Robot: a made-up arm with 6 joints.
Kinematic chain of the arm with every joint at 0, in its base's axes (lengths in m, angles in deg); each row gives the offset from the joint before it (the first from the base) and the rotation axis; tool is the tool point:
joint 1: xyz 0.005 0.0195 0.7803 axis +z
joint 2: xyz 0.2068 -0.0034 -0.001 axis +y
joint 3: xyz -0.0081 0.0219 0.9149 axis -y
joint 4: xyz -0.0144 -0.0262 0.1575 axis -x
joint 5: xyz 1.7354 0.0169 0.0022 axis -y
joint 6: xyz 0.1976 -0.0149 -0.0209 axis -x
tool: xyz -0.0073 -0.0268 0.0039
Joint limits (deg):
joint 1: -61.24..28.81
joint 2: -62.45..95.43
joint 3: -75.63..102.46
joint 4: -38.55..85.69
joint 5: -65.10..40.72
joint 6: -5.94..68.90
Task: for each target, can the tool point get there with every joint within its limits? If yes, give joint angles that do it. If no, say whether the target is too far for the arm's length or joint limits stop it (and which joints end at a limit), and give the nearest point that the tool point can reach.
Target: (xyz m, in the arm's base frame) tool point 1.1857 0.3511 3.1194
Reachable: yes | joints 17.49 -13.31 29.06 -8.31 26.76 31.28
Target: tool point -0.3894 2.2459 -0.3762
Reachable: no: joint limits stop it (at a limit: joint 1, joint 2, joint 4, joint 6) | nearest point -0.2669 0.6586 0.1030 | short by 1.663 m
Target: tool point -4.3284 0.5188 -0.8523
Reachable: no: too far | nearest point -2.4593 0.3034 1.4018 | short by 2.936 m
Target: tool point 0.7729 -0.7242 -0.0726
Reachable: yes | joints -43.12 12.33 -57.92 -1.37 -37.69 48.16
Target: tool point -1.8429 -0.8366 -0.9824
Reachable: no: joint limits stop it (at a limit: joint 2, joint 6) | nearest point -0.5182 -0.2229 -0.2036 | short by 1.655 m
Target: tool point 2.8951 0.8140 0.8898
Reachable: yes | joints 16.86 81.00 77.01 32.87 -27.39 15.67
